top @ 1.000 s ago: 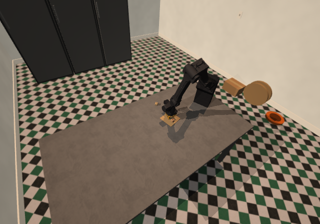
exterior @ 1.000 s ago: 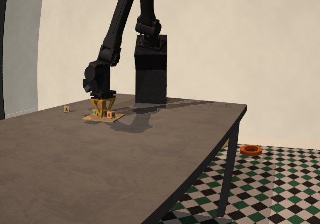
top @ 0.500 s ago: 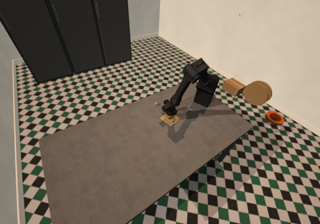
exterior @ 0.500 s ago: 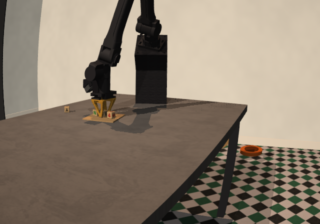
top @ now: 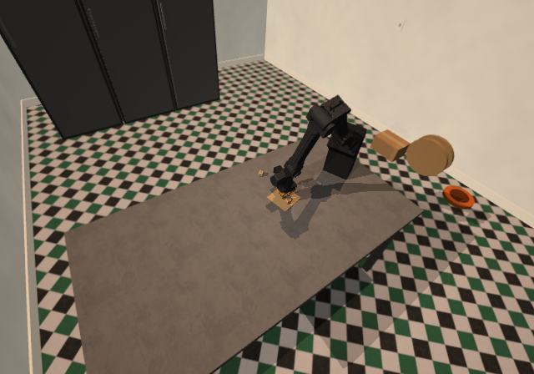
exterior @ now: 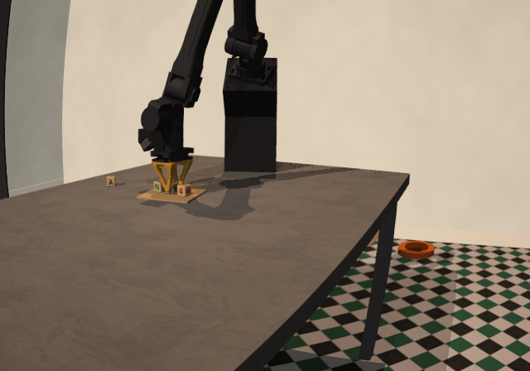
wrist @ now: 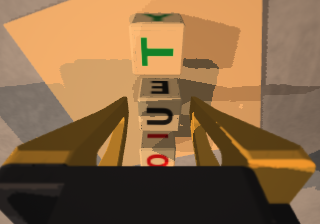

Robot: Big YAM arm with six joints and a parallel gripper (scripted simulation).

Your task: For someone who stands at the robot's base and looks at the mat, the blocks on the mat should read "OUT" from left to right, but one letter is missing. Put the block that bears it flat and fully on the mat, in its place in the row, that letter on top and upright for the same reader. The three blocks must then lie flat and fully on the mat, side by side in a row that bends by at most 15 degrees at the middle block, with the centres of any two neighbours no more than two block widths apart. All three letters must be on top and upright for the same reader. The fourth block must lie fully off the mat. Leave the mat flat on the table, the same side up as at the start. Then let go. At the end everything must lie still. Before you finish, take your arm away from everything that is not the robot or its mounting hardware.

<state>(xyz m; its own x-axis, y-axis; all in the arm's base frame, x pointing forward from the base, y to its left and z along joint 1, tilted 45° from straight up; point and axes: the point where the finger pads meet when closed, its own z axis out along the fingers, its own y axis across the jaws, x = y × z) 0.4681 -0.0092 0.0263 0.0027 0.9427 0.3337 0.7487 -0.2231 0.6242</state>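
The tan mat is 2 cm below my hand.
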